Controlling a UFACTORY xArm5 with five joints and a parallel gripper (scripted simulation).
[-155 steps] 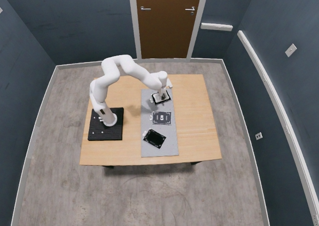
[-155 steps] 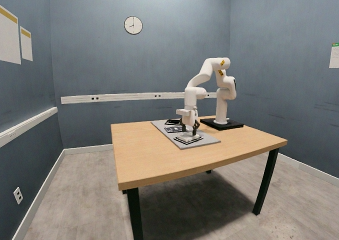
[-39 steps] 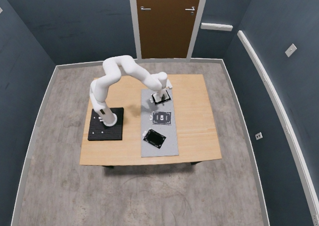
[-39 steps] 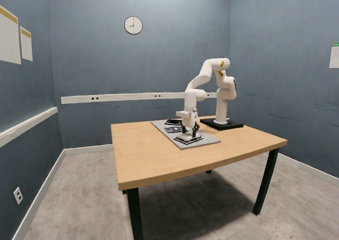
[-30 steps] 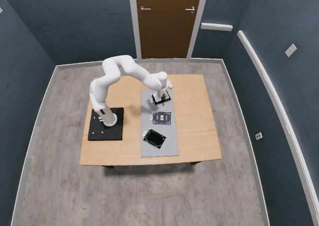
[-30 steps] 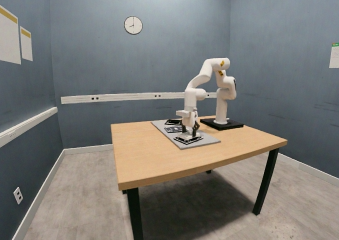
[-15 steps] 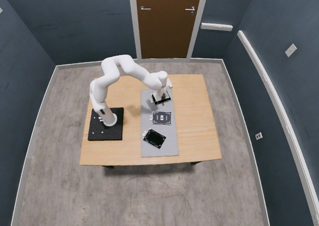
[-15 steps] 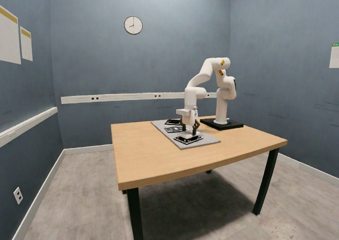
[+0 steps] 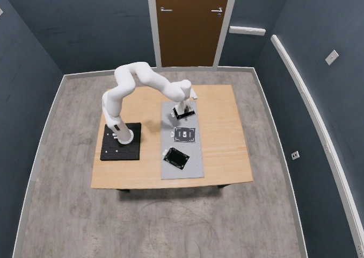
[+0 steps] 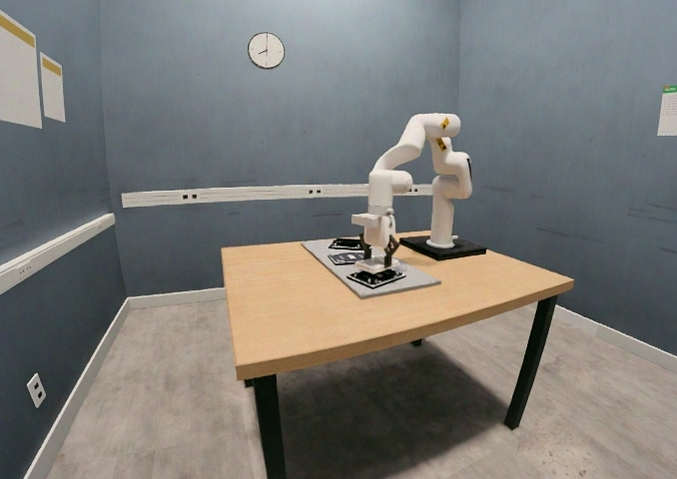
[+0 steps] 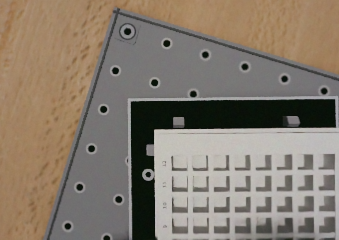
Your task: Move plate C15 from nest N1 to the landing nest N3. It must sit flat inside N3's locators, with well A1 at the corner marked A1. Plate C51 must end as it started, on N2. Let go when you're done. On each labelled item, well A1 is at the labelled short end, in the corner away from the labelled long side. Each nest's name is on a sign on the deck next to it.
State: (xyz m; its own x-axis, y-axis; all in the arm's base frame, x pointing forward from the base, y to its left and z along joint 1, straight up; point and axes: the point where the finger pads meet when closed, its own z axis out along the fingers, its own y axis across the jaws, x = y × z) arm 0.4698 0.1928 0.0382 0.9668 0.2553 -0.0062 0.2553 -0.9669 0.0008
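Right now the black nest is 60 mm below my hand. From my hand the other things lie so: black plate (100 mm behind, 390 mm to the right, 40 mm below); then white plate (10 mm below).
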